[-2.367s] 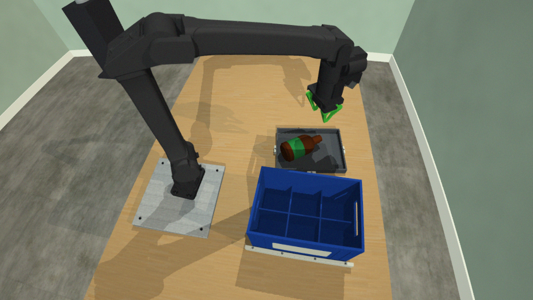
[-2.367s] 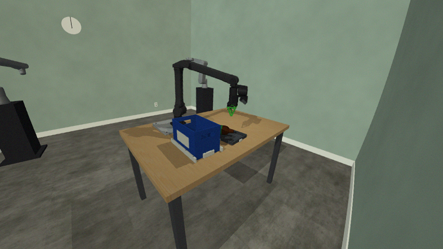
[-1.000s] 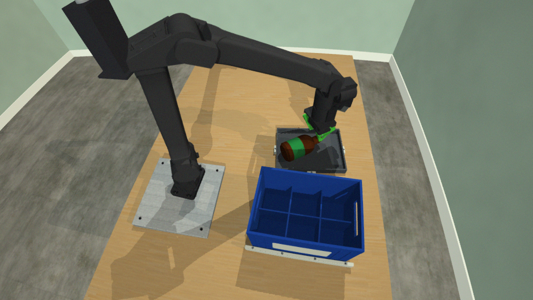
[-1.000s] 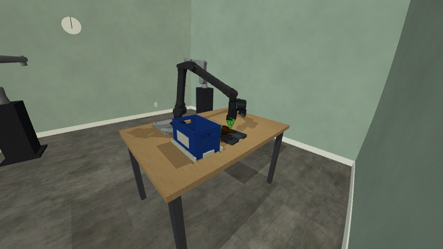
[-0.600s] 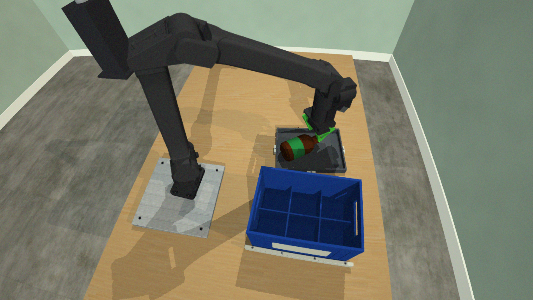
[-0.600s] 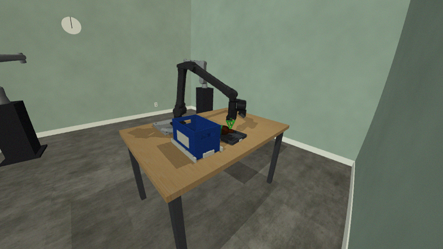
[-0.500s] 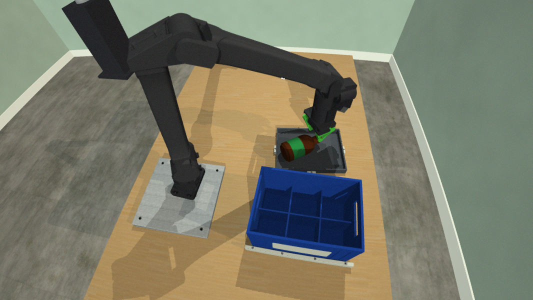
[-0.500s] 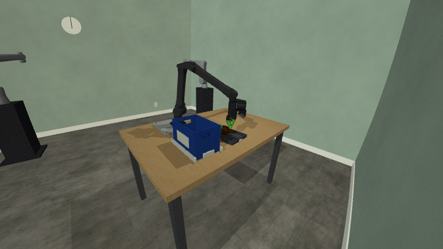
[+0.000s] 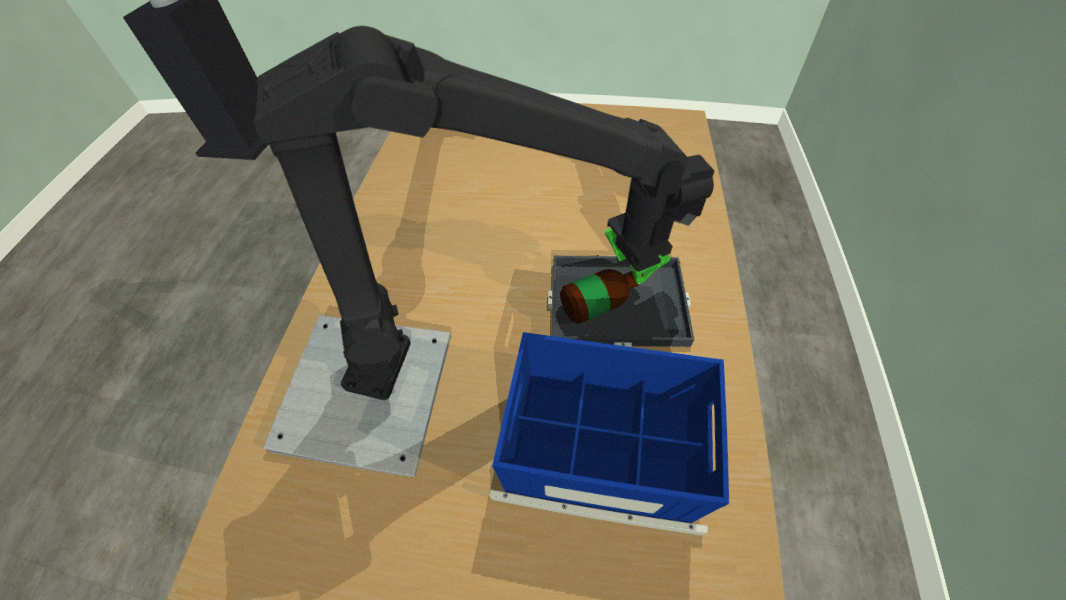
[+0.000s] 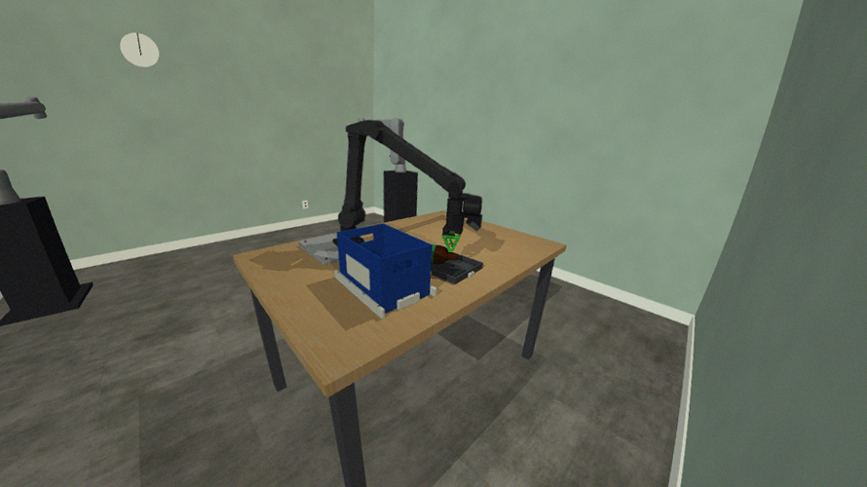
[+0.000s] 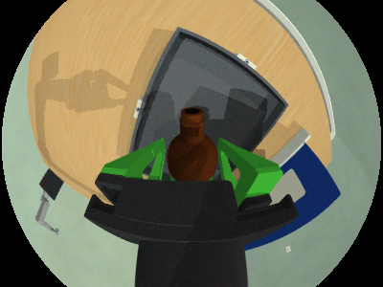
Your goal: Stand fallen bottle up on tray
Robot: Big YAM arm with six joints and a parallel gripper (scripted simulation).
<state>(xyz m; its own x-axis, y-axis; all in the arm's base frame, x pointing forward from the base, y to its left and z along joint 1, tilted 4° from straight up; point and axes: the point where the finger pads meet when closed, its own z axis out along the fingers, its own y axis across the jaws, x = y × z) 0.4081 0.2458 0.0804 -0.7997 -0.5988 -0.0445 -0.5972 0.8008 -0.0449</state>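
My hand is 40 mm past the brown bottle, 30 mm to the left of it and 40 mm above it. Also, from my hand: blue crate 10 mm behind, 310 mm to the right, 10 mm above; then dark grey tray 10 mm behind, 20 mm to the right, 70 mm below.
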